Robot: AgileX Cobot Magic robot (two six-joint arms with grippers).
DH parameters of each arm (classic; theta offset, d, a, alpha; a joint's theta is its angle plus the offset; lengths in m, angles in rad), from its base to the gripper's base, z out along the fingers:
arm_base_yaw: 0 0.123 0 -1.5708
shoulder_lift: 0.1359 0 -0.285 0
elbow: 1.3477 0 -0.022 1.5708
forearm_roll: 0 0.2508 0 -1.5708
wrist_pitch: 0 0 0.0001 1.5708
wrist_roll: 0 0.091 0 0
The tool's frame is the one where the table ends.
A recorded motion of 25 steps. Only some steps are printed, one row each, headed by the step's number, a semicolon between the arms.
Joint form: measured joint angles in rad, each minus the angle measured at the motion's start. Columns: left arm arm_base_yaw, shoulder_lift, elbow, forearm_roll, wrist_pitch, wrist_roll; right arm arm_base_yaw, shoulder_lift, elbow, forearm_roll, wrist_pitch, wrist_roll.
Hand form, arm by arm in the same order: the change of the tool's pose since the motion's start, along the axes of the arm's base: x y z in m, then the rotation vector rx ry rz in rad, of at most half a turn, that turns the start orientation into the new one. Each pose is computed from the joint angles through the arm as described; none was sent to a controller.
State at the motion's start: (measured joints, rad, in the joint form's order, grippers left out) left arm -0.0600 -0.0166 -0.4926 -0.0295 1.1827 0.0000; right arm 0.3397 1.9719 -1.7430 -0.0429 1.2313 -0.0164
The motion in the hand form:
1: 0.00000 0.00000 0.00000 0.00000 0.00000 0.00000; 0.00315 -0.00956 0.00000 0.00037 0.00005 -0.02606
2: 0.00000 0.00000 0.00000 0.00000 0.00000 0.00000; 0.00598 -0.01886 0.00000 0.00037 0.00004 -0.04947
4: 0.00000 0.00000 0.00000 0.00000 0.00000 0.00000; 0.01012 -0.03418 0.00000 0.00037 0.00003 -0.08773
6: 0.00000 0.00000 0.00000 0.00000 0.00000 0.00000; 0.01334 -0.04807 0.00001 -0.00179 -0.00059 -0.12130
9: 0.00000 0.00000 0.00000 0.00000 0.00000 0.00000; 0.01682 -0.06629 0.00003 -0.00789 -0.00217 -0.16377
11: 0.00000 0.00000 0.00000 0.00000 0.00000 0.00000; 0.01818 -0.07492 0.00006 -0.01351 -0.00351 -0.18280
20: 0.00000 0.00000 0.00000 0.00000 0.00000 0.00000; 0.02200 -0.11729 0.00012 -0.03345 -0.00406 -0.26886
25: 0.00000 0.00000 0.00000 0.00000 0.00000 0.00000; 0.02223 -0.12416 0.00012 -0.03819 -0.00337 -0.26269
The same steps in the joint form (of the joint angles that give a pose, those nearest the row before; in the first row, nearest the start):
1: 0.0000 0.0000 0.0000 0.0000 0.0000 0.0000; -0.0243 0.0000 0.0000 0.0000 0.0000 0.0018
2: 0.0000 0.0000 0.0000 0.0000 0.0000 0.0000; -0.0477 0.0000 0.0000 0.0000 0.0000 0.0018
4: 0.0000 0.0000 0.0000 0.0000 0.0000 0.0000; -0.0859 0.0000 0.0000 0.0000 0.0000 0.0018
6: 0.0000 0.0000 0.0000 0.0000 0.0000 0.0000; -0.1198 0.0000 0.0000 -0.0023 0.0000 0.0018
9: 0.0000 0.0000 0.0000 0.0000 0.0000 0.0000; -0.1632 0.0000 0.0000 -0.0086 0.0000 0.0018
11: 0.0000 0.0000 0.0000 0.0000 0.0000 0.0000; -0.1830 0.0000 0.0000 -0.0144 0.0000 0.0018
20: 0.0000 0.0000 0.0000 0.0000 0.0000 0.0000; -0.2820 0.0000 0.0000 -0.0321 0.0021 -0.0089
25: 0.0000 0.0000 0.0000 0.0000 0.0000 0.0000; -0.2985 0.0000 0.0000 -0.0321 0.0021 -0.0321

